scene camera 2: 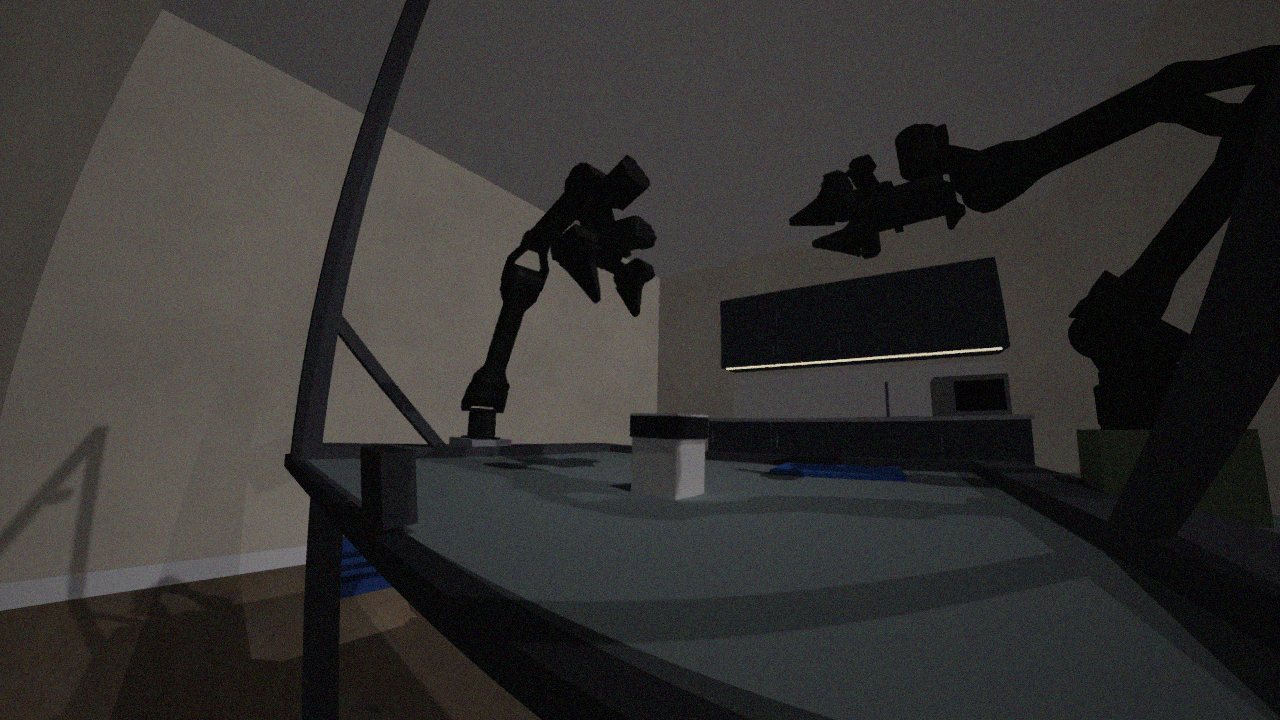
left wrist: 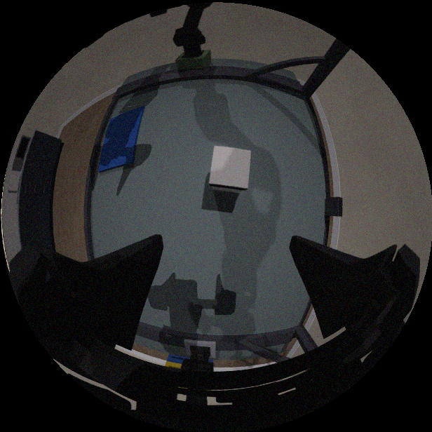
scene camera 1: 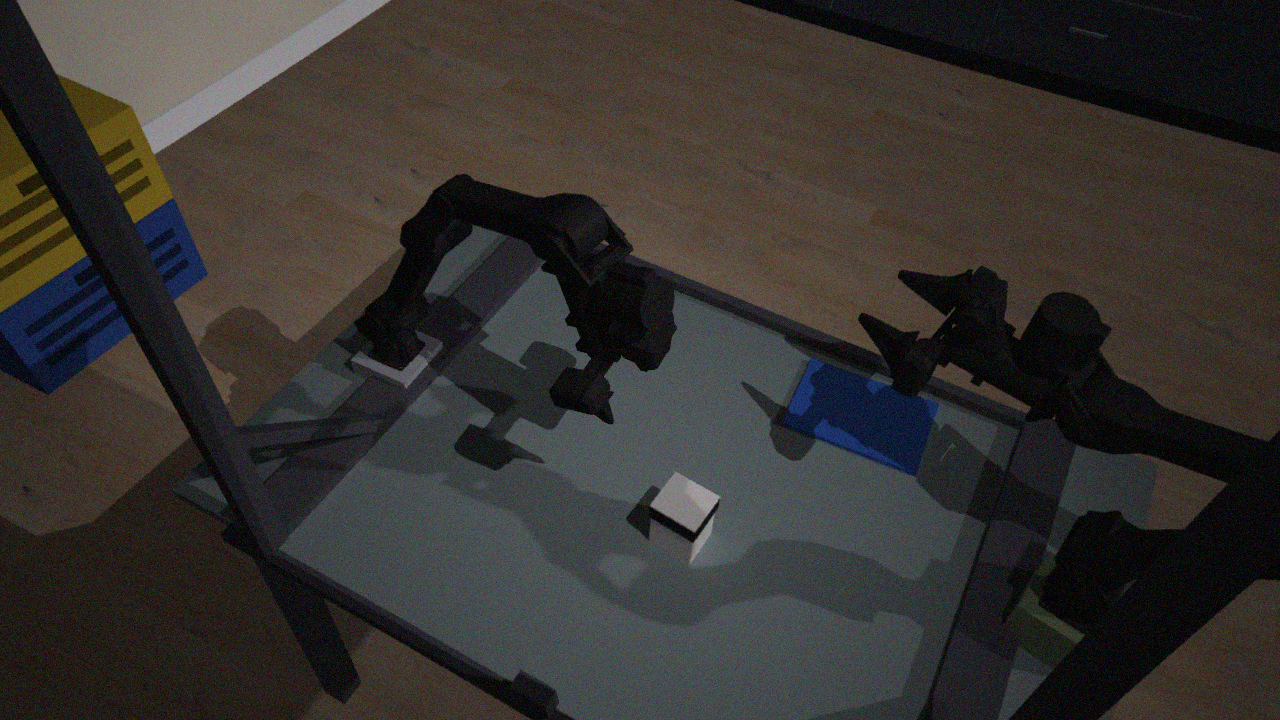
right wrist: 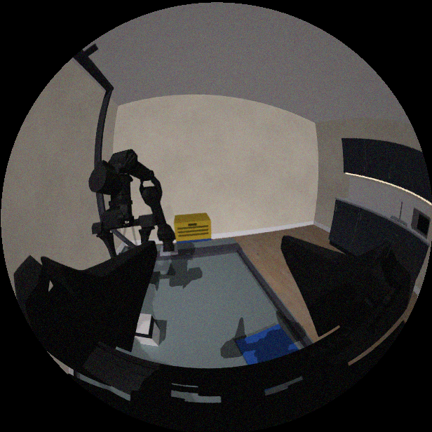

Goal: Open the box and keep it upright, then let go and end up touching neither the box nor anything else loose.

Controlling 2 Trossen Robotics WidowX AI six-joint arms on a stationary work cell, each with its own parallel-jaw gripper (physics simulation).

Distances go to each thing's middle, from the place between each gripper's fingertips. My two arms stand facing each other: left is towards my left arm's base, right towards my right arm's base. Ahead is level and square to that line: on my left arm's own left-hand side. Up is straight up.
Labels:
Right now my right hand is 310 mm above the lid (scene camera 1: 683, 506), 180 mm past it and 150 mm to the right of it. The rest, counted from my right hand: flat blue panel (scene camera 1: 866, 417): 390 mm below, 150 mm ahead, 20 mm to the right.
Now: left hand 170 mm above the lid, 100 mm to the left of it and 20 mm past it. Also, from my left hand: flat blue panel 310 mm ahead, 270 mm to the right, 240 mm below.

